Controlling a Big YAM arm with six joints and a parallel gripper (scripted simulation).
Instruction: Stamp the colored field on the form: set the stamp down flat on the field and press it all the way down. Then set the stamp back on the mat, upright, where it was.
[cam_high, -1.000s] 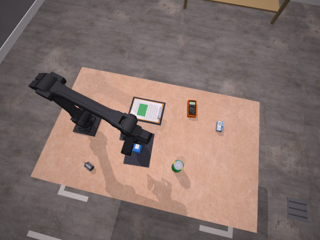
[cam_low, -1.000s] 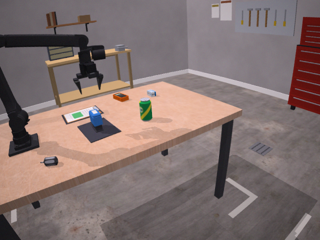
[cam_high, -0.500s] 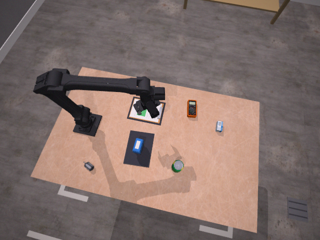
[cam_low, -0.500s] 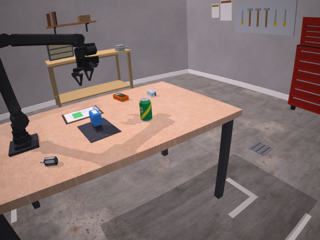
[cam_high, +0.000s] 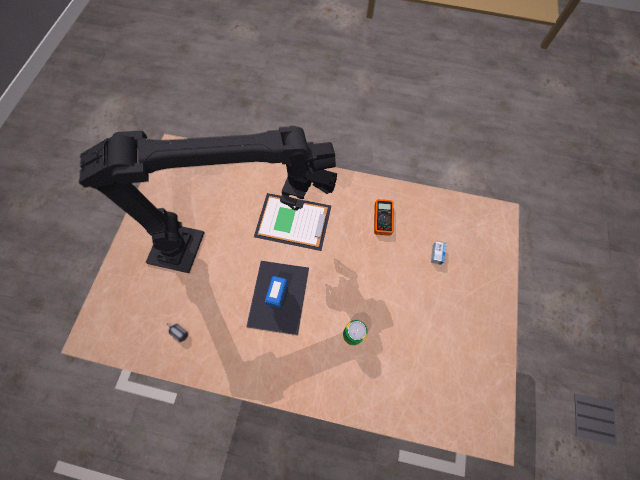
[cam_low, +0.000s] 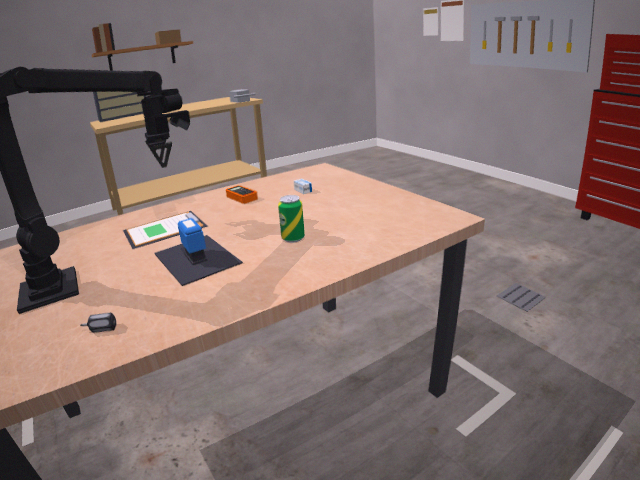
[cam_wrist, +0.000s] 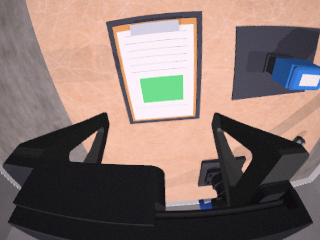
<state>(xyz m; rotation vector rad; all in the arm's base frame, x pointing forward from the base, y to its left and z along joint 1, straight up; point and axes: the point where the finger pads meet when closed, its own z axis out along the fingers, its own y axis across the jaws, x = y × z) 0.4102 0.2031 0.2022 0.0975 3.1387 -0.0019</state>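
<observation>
My hand is 28 cm to the left of the stamp, 17 cm above it and 1 cm past it. The rest, counted from my hand: dark mat 28 cm to the right, 22 cm below, 1 cm behind; then orange multimeter 28 cm ahead, 20 cm below, 10 cm to the left; then clipboard 21 cm below, 2 cm behind.
</observation>
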